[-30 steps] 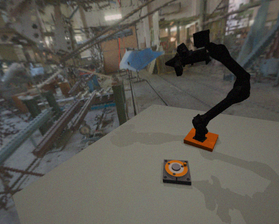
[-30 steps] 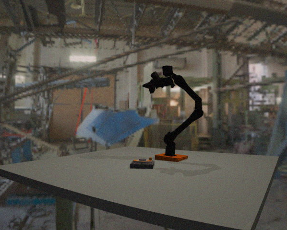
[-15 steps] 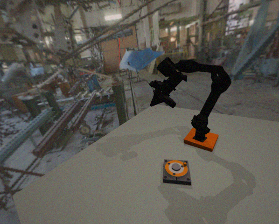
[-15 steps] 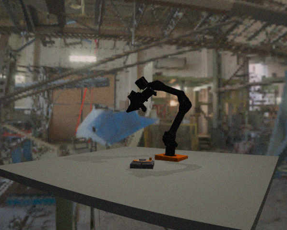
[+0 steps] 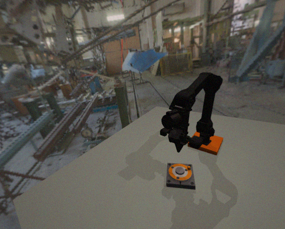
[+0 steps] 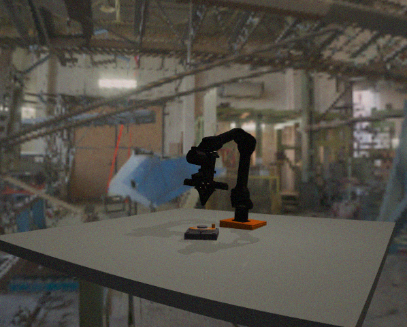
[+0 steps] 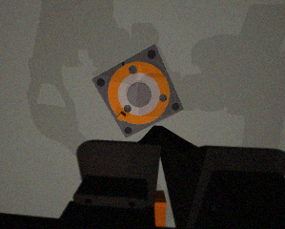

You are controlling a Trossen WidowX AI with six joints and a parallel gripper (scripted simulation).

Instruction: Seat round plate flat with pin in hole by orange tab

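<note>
The round orange plate lies 8 cm below my gripper tip, 4 cm to the left of it and 1 cm ahead of it. From my gripper tip the other things lie so: dark grey square base (10 cm below, 3 cm ahead, 2 cm to the left).
</note>
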